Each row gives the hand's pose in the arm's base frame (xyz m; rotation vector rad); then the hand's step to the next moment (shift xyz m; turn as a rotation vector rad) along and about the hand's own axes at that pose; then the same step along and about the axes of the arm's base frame.
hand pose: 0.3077 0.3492 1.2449 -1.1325 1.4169 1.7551
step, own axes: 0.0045 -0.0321 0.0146 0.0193 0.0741 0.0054
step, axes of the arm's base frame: 0.0221 0.0217 -0.0175 -0.0737 -0.0138 0.0164
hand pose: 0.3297 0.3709 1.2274 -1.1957 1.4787 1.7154
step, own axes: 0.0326 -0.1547 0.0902 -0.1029 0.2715 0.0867
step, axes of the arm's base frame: 0.0960 0.1176 -0.1004 -0.2116 0.0361 0.2139
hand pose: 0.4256 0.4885 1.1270 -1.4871 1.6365 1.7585
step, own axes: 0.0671 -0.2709 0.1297 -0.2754 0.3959 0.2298
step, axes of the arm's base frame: 0.1265 0.1657 -0.2264 -0.3046 0.1925 0.3944
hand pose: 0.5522 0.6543 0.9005 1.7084 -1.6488 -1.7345
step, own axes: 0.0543 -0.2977 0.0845 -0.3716 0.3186 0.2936
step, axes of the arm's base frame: 0.0732 0.1105 -0.2849 -0.2843 0.3279 0.3707
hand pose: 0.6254 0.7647 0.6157 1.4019 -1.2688 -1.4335
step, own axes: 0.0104 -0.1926 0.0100 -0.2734 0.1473 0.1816
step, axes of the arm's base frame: 0.0126 0.0352 -0.1895 -0.1646 0.2561 0.1918
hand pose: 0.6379 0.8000 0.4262 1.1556 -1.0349 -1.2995
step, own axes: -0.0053 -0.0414 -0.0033 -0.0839 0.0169 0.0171
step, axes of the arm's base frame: -0.0034 0.0080 -0.0410 -0.0168 0.0819 0.0250
